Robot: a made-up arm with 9 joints. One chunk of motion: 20 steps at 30 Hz.
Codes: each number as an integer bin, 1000 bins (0 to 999) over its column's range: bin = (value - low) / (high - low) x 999, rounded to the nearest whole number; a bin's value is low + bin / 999 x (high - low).
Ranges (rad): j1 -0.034..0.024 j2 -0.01..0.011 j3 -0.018..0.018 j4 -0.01..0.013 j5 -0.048..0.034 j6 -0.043..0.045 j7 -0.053..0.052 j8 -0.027..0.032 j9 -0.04..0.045
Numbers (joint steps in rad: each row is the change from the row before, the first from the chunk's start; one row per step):
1: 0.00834 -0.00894 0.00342 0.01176 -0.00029 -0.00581 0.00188 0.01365 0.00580
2: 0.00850 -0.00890 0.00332 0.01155 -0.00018 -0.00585 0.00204 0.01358 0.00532
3: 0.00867 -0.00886 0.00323 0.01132 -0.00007 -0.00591 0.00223 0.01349 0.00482
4: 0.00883 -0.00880 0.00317 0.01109 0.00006 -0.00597 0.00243 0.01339 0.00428
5: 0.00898 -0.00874 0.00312 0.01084 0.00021 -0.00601 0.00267 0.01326 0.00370
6: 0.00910 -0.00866 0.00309 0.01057 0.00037 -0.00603 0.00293 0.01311 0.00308
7: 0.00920 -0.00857 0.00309 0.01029 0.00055 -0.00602 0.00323 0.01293 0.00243
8: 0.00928 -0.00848 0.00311 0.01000 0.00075 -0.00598 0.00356 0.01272 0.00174
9: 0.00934 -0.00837 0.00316 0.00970 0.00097 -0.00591 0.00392 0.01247 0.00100
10: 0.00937 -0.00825 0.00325 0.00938 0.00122 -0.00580 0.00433 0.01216 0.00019
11: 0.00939 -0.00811 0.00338 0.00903 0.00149 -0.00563 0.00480 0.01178 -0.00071
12: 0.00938 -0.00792 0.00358 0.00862 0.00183 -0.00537 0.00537 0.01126 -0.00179
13: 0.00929 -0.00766 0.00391 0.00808 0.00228 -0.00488 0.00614 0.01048 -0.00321
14: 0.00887 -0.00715 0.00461 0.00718 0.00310 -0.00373 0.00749 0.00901 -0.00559
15: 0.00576 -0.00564 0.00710 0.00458 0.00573 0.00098 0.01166 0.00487 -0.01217
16: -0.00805 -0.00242 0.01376 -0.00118 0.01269 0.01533 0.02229 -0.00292 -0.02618
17: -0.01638 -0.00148 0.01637 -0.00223 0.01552 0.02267 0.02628 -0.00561 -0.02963
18: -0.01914 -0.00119 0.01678 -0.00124 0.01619 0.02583 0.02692 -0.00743 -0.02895
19: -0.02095 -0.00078 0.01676 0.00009 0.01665 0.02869 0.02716 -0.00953 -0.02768
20: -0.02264 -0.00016 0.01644 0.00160 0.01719 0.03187 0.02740 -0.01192 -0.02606
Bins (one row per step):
1: 729 50 594 945 581 422 522 688 538
2: 732 52 592 936 583 422 524 687 533
3: 735 54 589 926 584 421 525 686 527
4: 738 57 587 916 586 420 527 684 520
5: 740 60 586 905 587 420 530 682 514
6: 742 64 585 893 589 420 532 679 506
7: 744 68 585 881 591 420 535 676 499
8: 745 72 586 869 594 420 538 673 491
9: 746 78 587 856 597 421 542 668 482
10: 747 83 590 842 600 422 545 663 472
11: 747 90 593 827 603 424 550 657 462
12: 747 99 599 809 607 427 555 648 449
13: 746 111 608 785 613 433 563 635 432
14: 738 136 627 746 623 446 576 610 404
15: 685 207 697 633 655 499 615 540 327
16: 447 361 881 383 739 662 716 408 162
17: 303 405 954 337 774 746 754 362 122
18: 256 419 965 380 782 781 760 331 130
19: 225 439 965 438 788 814 763 296 145
20: 196 468 956 504 794 850 765 255 164

